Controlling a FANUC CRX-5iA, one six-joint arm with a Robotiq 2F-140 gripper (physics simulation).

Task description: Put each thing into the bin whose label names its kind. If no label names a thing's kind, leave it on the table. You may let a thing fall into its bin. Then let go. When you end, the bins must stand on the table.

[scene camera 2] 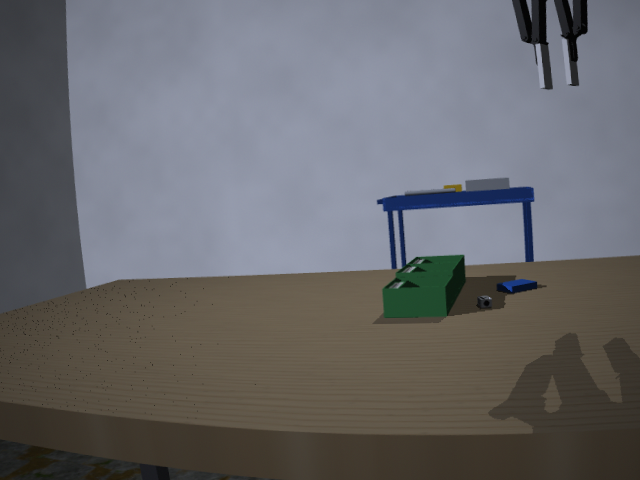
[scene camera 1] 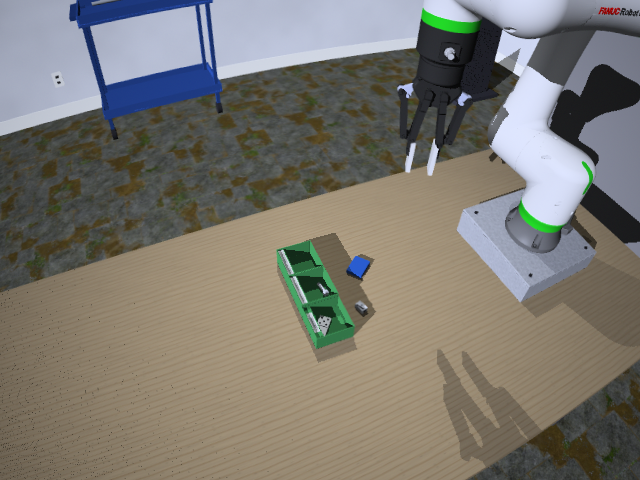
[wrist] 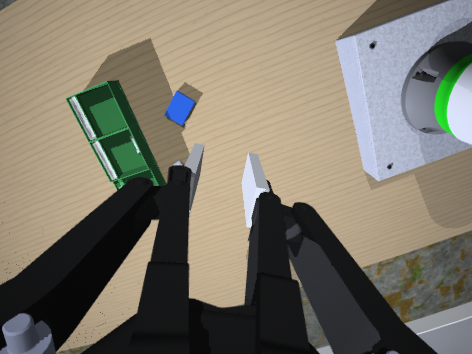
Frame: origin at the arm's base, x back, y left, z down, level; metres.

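Seen in the pictures: gripper, fingertip midpoint: (scene camera 2: 559,86) (scene camera 1: 418,169) (wrist: 223,164); arm's base, link origin: (scene camera 1: 531,230) (wrist: 442,89).
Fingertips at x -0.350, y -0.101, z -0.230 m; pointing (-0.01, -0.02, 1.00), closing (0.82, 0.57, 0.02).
Pixels of each thing's middle, then the offset from my fingertips to it. Level surfaces: height alone.
- white domino, body centre: (scene camera 1: 322,326) dx -0.237, dy +0.067, dz +0.287 m
- blue block, body centre: (scene camera 2: 517,285) (wrist: 179,108) (scene camera 1: 358,266) dx -0.080, dy -0.045, dz +0.292 m
- small metal sharpener, body centre: (scene camera 2: 484,301) (scene camera 1: 361,307) dx -0.135, dy +0.058, dz +0.292 m
- wooden table, surface height: dz +0.297 m
A row of three joined green bins (scene camera 1: 334,339) (scene camera 2: 415,302) (wrist: 131,110) stands on the table, each with a white label strip too small to read. The far bin looks empty. The middle bin holds a metal bolt (scene camera 1: 323,288) (wrist: 136,144). The near bin holds a white domino (scene camera 1: 324,323) with black dots. A blue block (scene camera 1: 358,266) (scene camera 2: 517,285) (wrist: 180,107) and a small metal sharpener (scene camera 1: 361,307) (scene camera 2: 484,302) lie on the table beside the bins. My gripper (scene camera 1: 419,173) (scene camera 2: 559,86) (wrist: 223,164) is open and empty, high above the table, between the bins and the arm's base.
The arm's grey base block (scene camera 1: 493,258) (wrist: 357,105) stands on the wooden table (scene camera 1: 206,310) (scene camera 2: 289,361) to the right of the blue block. A blue cart (scene camera 1: 162,90) (scene camera 2: 460,197) stands on the floor beyond the table.
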